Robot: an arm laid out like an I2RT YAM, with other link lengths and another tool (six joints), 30 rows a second.
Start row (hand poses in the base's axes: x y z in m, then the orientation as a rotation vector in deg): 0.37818, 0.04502, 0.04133, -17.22, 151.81, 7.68
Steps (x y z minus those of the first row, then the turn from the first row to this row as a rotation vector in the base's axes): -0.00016, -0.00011, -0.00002, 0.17, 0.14, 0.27; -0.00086, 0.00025, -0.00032, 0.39, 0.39, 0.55; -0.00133, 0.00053, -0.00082, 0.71, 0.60, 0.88; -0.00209, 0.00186, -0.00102, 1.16, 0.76, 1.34; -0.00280, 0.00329, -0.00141, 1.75, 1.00, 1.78; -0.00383, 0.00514, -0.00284, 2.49, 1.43, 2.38; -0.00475, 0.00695, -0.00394, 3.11, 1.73, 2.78; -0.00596, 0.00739, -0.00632, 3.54, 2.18, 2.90; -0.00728, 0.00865, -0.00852, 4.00, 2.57, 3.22
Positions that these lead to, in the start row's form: 0.37802, 0.04491, 0.04131, -17.52, 151.89, 8.02; 0.37732, 0.04527, 0.04101, -17.83, 152.07, 8.45; 0.37685, 0.04555, 0.04051, -18.16, 152.19, 9.02; 0.37609, 0.04688, 0.04031, -18.63, 152.22, 9.79; 0.37538, 0.04831, 0.03992, -19.02, 152.31, 10.76; 0.37435, 0.05016, 0.03849, -19.58, 152.53, 12.02; 0.37343, 0.05197, 0.03739, -19.91, 152.66, 13.03; 0.37222, 0.05241, 0.03501, -19.93, 153.01, 13.74; 0.37090, 0.05367, 0.03281, -20.21, 153.26, 14.53
